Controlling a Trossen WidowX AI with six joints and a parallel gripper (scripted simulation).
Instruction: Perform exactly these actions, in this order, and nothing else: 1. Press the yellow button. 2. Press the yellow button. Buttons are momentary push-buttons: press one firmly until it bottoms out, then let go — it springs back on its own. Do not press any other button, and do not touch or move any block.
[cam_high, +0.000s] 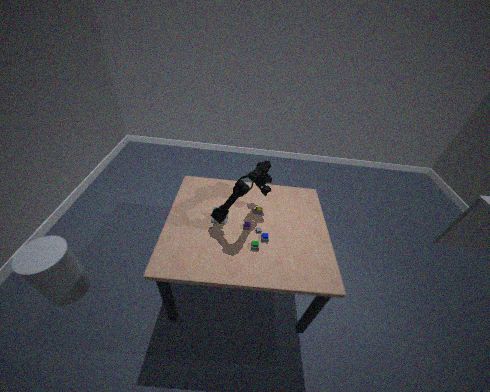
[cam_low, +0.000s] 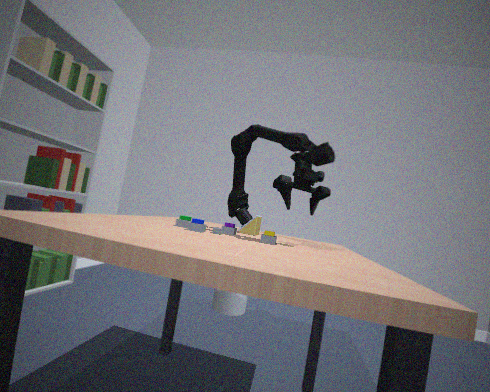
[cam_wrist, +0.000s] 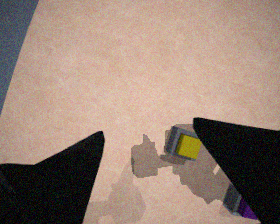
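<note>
Now: the yellow button 1 cm behind my gripper tip, 9 cm to the right of it and 8 cm below it. From my gripper tip the other things lie so: purple button (7 cm behind, 25 cm to the right, 9 cm below); grey block (2 cm ahead, 26 cm to the right, 11 cm below); blue button (6 cm ahead, 32 cm to the right, 8 cm below).
</note>
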